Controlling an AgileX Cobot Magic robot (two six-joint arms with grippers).
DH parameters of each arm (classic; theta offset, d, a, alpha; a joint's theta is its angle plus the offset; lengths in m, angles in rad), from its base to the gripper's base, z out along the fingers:
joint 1: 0 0.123 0 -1.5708
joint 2: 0.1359 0 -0.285 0
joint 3: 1.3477 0 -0.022 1.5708
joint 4: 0 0.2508 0 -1.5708
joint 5: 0 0 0.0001 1.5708
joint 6: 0 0.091 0 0
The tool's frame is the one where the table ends.
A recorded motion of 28 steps. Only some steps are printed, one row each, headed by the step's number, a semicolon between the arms.
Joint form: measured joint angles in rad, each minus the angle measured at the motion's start. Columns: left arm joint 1, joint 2, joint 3, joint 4, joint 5, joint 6; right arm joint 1, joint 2, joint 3, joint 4, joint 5, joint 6.
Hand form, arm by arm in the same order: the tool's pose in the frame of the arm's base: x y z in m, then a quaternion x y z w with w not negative. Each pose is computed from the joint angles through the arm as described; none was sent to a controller.
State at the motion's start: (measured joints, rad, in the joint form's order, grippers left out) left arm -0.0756 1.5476 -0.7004 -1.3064 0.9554 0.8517; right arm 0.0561 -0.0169 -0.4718 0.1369 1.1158 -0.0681
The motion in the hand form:
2: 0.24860 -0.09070 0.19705 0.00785 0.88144 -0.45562 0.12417; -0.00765 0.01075 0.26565 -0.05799 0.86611 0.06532 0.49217
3: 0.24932 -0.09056 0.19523 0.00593 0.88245 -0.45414 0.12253; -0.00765 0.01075 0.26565 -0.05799 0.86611 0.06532 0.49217
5: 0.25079 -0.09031 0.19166 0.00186 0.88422 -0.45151 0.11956; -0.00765 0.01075 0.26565 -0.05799 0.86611 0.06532 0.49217
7: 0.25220 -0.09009 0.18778 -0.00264 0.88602 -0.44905 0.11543; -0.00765 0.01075 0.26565 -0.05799 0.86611 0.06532 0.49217
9: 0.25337 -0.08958 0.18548 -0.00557 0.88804 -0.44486 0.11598; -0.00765 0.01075 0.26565 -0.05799 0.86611 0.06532 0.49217
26: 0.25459 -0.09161 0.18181 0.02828 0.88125 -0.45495 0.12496; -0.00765 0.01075 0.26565 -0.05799 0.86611 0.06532 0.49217
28: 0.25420 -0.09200 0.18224 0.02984 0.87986 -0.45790 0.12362; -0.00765 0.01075 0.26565 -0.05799 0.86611 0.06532 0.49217
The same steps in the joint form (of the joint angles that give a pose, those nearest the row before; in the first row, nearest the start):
2: 0.0000 0.0085 0.0000 -0.0044 -0.0040 0.0067; 0.0000 0.0000 0.0000 0.0000 0.0000 0.0000
3: 0.0000 0.0150 0.0000 -0.0044 -0.0078 0.0072; 0.0000 0.0000 0.0000 0.0000 0.0000 0.0000
5: 0.0000 0.0279 0.0000 -0.0058 -0.0153 0.0090; 0.0000 0.0000 0.0000 0.0000 0.0000 0.0000
7: 0.0000 0.0421 0.0000 -0.0067 -0.0218 0.0094; 0.0000 0.0000 0.0000 0.0000 0.0000 0.0000
9: 0.0000 0.0491 0.0000 -0.0067 -0.0332 0.0111; 0.0000 0.0000 0.0000 0.0000 0.0000 0.0000
26: 0.0000 0.0733 0.0000 -0.0357 -0.0060 0.1130; 0.0000 0.0000 0.0000 0.0000 0.0000 0.0000
28: 0.0000 0.0733 0.0000 -0.0373 0.0016 0.1147; 0.0000 0.0000 0.0000 0.0000 0.0000 0.0000

